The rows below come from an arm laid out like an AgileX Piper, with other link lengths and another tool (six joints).
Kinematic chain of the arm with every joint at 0, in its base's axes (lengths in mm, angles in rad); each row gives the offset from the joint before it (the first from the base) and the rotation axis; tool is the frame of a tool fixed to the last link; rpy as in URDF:
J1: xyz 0 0 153.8 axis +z
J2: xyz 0 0 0 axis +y
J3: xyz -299.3 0 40.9 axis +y
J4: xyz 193.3 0 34.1 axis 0.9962 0 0.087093
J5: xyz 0 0 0 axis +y
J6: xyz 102.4 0 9 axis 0.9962 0 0.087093
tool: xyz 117 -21 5.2 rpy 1.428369 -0.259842 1.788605
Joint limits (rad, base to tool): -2.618..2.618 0..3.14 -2.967..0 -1.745..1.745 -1.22..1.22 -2.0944..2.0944
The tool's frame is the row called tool.
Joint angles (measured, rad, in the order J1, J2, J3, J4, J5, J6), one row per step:
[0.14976, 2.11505, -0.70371, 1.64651, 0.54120, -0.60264]
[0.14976, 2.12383, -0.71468, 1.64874, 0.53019, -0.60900]
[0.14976, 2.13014, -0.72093, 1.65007, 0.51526, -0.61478]
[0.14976, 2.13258, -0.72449, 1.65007, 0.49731, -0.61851]
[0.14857, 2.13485, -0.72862, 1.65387, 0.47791, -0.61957]
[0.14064, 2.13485, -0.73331, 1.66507, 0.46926, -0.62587]
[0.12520, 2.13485, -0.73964, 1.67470, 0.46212, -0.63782]
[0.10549, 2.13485, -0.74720, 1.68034, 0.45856, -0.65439]
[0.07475, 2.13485, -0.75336, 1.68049, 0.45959, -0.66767]
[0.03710, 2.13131, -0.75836, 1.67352, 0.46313, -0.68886]
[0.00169, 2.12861, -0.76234, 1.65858, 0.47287, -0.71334]
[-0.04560, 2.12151, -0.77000, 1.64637, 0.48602, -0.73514]
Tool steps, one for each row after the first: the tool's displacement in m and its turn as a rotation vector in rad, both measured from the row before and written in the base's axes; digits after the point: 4 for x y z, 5 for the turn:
[0.0036, -0.0017, -0.0026, -0.01086, -0.00627, 0.00039]
[0.0022, -0.0027, -0.0028, -0.01513, -0.00395, -0.00016]
[0.0017, -0.0034, -0.0022, -0.01786, -0.00421, -0.00129]
[0.0025, -0.0038, -0.0020, -0.01774, -0.00346, -0.00877]
[0.0042, -0.0035, -0.0001, -0.00613, -0.00775, -0.01557]
[0.0056, -0.0055, 0.0002, -0.00613, -0.01188, -0.01639]
[0.0061, -0.0063, 0.0005, -0.00488, -0.01516, -0.01197]
[0.0061, -0.0090, 0.0007, -0.00171, -0.01233, -0.01932]
[0.0061, -0.0111, 0.0017, -0.00374, -0.01853, -0.01202]
[0.0042, -0.0096, 0.0017, -0.00181, -0.01864, 0.00232]
[0.0070, -0.0129, 0.0039, 0.00187, -0.02590, -0.01352]

